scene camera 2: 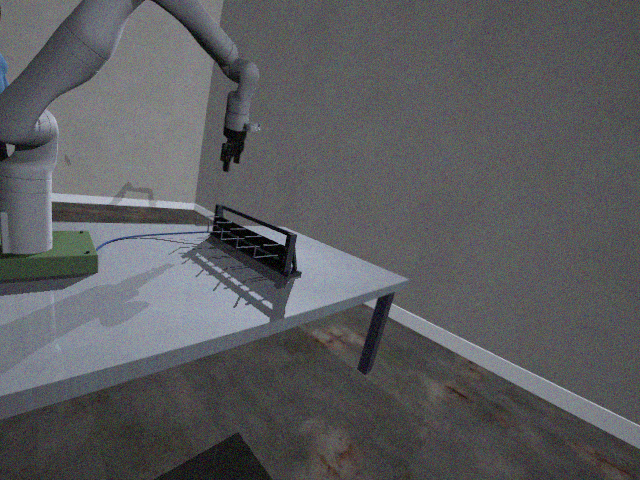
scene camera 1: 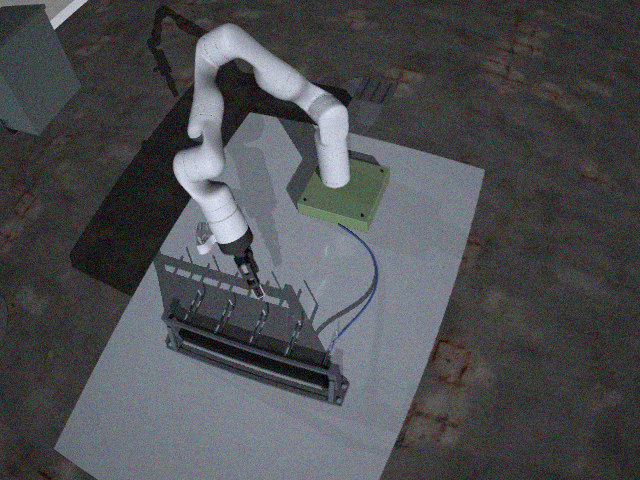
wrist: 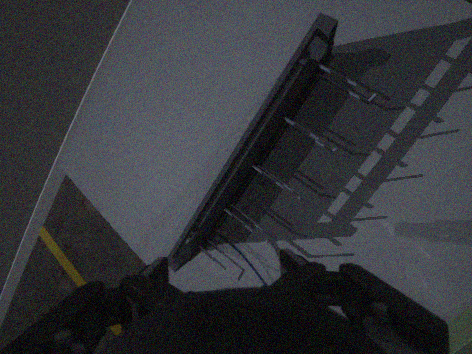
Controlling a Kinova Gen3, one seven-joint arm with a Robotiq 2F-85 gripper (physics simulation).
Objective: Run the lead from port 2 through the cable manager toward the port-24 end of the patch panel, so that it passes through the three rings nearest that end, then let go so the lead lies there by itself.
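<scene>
The dark patch panel (scene camera 1: 256, 368) (scene camera 2: 255, 221) (wrist: 256, 147) stands on the grey table (scene camera 1: 423, 229) (scene camera 2: 328, 281) (wrist: 164, 105). Several cable-manager rings (scene camera 1: 227, 311) (wrist: 273, 177) stick out behind it in a row. A thin blue lead (scene camera 1: 371, 286) (scene camera 2: 151, 234) (wrist: 245, 259) curves over the table from the green base block to the panel's right end in scene camera 1. It lies outside the other rings. My gripper (scene camera 1: 255, 285) (scene camera 2: 230, 162) (wrist: 225, 266) is open and empty. It hangs well above the middle of the ring row, touching nothing.
The arm stands on a green base block (scene camera 1: 361, 192) (scene camera 2: 87, 259) at the back of the table. The panel and rings cast a long shadow (scene camera 2: 237, 286) on the table. The table edge and a leg (scene camera 2: 375, 333) show in scene camera 2.
</scene>
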